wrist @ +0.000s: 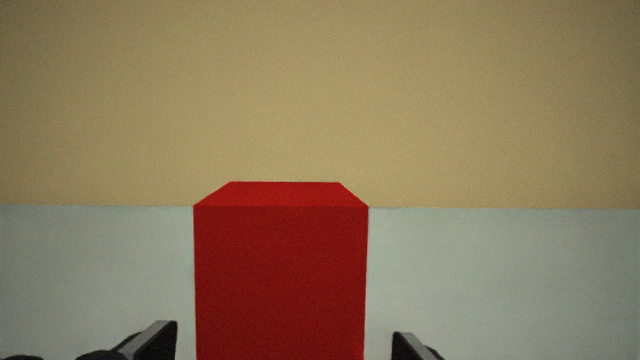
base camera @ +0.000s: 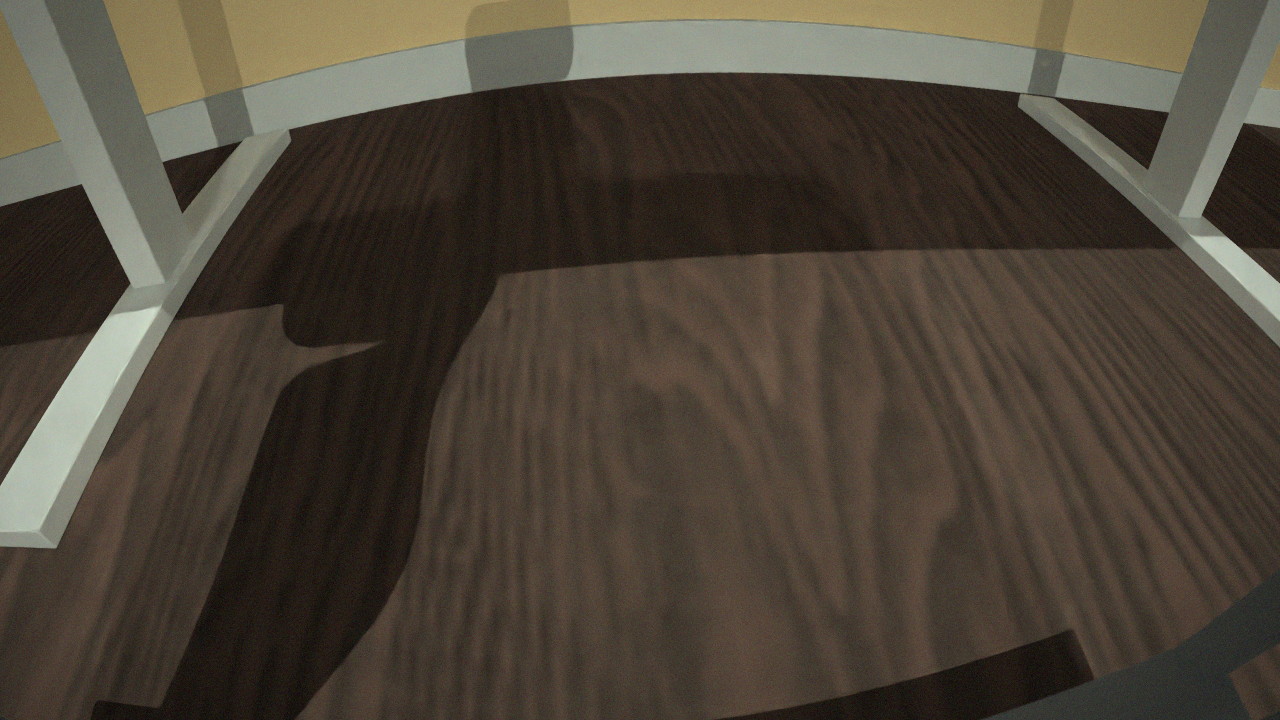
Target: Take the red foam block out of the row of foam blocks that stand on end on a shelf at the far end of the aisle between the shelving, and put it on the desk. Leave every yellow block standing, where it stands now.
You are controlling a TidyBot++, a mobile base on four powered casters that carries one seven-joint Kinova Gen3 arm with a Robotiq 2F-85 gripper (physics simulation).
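Places are measured from the arm's base along level axes (x ahead, y left, z up), in metres.
Where they show: gripper, fingertip midpoint: (wrist: 285, 351).
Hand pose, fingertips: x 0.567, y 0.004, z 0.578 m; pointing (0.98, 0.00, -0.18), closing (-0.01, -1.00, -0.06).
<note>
Things, the pixels of their top centre, and the offset from my fingertips. "pt": a spot on its surface instead. Level surfaces: height alone.
- red foam block at its top centre: (wrist: 284, 191) dx -0.015, dy +0.000, dz +0.066 m
- pale desk top at its surface level: dz -0.024 m
- white left leg at a spot on its surface: (base camera: 116, 170) pt dx +0.064, dy +0.457, dz -0.812 m
- white right leg at a spot on its surface: (base camera: 1203, 107) pt dx +0.094, dy -0.737, dz -0.807 m
- dark wood floor at its surface level: dz -0.974 m
The red foam block (wrist: 280, 280) is upright in the lower middle of the wrist view, in front of the pale desk top (wrist: 500, 280). Its front face and a strip of its top face show; its lower end is cut off by the frame edge, so its contact with the desk is hidden. My gripper (wrist: 285, 344) is open, with one dark fingertip on each side of the block and a visible gap on both sides. The gripper does not show in the base camera view. The yellow blocks and the shelf do not show in either view.
In the base camera view, a white left leg (base camera: 116, 170) and a white right leg (base camera: 1203, 107) rise from foot bars on the dark wood floor (base camera: 716, 447). A tan wall (base camera: 760, 10) (wrist: 320, 100) with a pale skirting board (base camera: 760, 46) stands behind.
</note>
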